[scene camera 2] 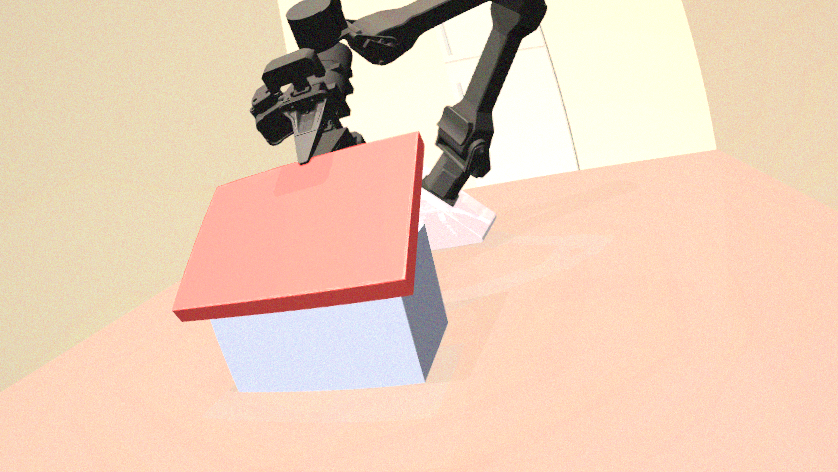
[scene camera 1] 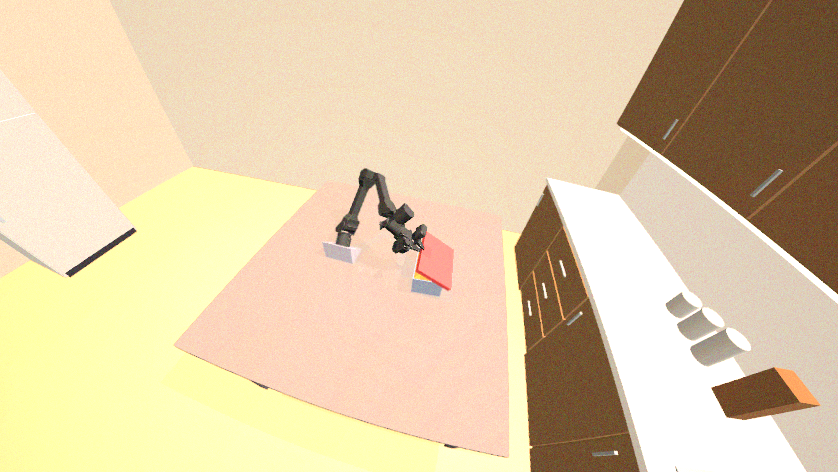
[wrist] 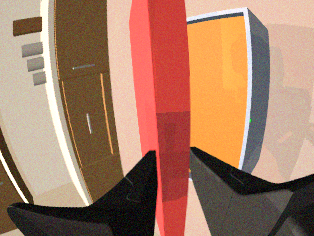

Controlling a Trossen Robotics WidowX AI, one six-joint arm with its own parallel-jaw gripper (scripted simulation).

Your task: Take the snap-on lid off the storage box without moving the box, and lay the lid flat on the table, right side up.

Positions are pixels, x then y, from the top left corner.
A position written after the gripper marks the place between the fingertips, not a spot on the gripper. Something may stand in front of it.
The gripper (scene camera 2: 308, 170) carries a red lid (scene camera 2: 342, 229).
